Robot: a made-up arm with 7 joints.
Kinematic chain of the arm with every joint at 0, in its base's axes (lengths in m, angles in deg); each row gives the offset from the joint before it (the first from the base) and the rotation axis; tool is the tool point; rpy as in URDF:
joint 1: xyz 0 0 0.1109 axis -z
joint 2: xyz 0 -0.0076 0.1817 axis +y
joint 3: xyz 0 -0.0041 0.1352 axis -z
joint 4: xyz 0 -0.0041 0.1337 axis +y
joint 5: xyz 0 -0.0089 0.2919 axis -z
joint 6: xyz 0 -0.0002 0.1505 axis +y
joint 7: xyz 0 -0.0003 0.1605 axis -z
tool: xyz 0 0 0 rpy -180 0 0
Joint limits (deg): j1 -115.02..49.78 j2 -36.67..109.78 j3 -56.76..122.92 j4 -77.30..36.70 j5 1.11..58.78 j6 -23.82..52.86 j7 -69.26..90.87
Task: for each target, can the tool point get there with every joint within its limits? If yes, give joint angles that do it. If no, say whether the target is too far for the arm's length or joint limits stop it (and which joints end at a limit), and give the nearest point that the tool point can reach.
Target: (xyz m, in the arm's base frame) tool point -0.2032 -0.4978 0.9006
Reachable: yes | joints -36.26 -20.44 -37.98 -44.16 39.40 39.98 12.55
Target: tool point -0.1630 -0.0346 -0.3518
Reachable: no: joint limits stop it (at a limit: joint 1, joint 2, joint 3, joint 4, joint 5, joint 6) | nearest point -0.5066 0.0115 -0.1621 | short by 0.395 m
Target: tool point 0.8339 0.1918 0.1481
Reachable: yes | joints -16.80 98.23 -8.52 -1.48 49.76 16.59 43.91
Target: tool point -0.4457 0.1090 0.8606
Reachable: yes | joints -45.16 16.63 44.61 -66.96 44.30 -14.35 13.96
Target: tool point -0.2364 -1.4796 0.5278
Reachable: no: too far | nearest point -0.1205 -0.7545 0.5171 | short by 0.734 m
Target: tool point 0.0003 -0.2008 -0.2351
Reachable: no: joint limits stop it (at a limit: joint 1, joint 2, joint 4, joint 5, joint 6) | nearest point 0.1978 -0.4206 -0.3056 | short by 0.304 m
